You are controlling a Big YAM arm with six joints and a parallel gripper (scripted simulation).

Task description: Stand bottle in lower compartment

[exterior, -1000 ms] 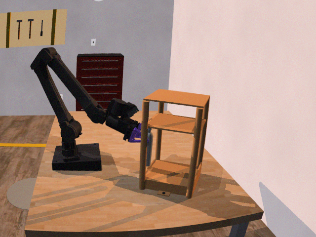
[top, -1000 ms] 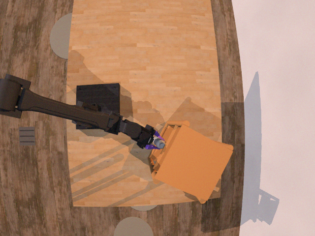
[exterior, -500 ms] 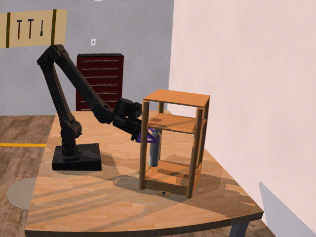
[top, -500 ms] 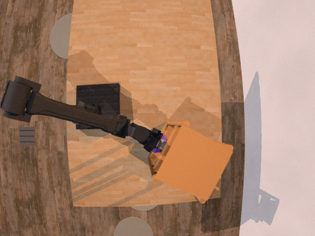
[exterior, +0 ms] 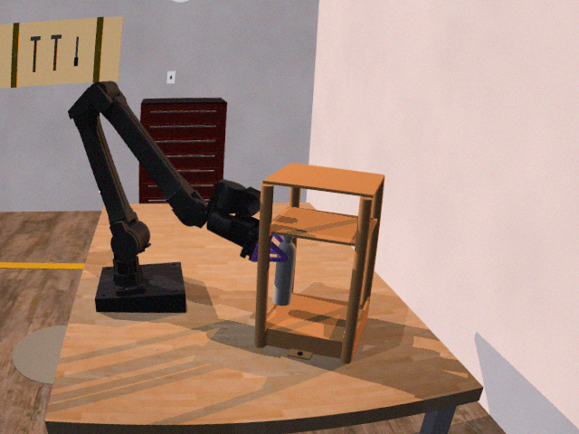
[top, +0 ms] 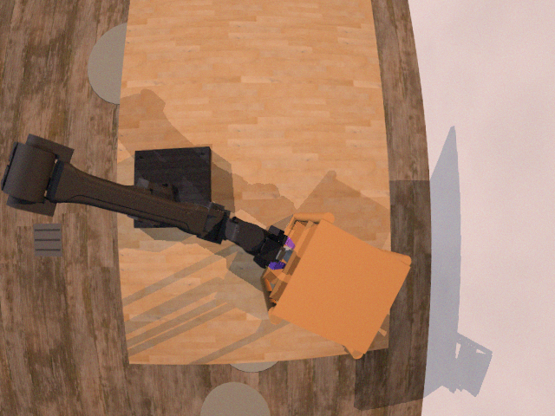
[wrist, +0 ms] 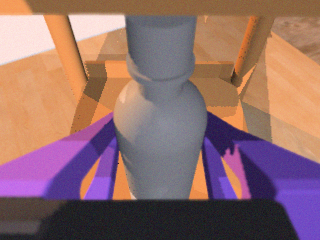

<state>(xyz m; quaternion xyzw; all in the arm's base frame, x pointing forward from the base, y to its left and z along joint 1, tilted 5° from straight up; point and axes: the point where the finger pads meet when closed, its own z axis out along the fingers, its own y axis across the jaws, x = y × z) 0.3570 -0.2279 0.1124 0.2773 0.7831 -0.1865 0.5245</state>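
Now: the shelving unit 6 cm ahead of my hand and 5 cm to the right of it. The rest, counted from my hand: grey bottle: right at my hand.
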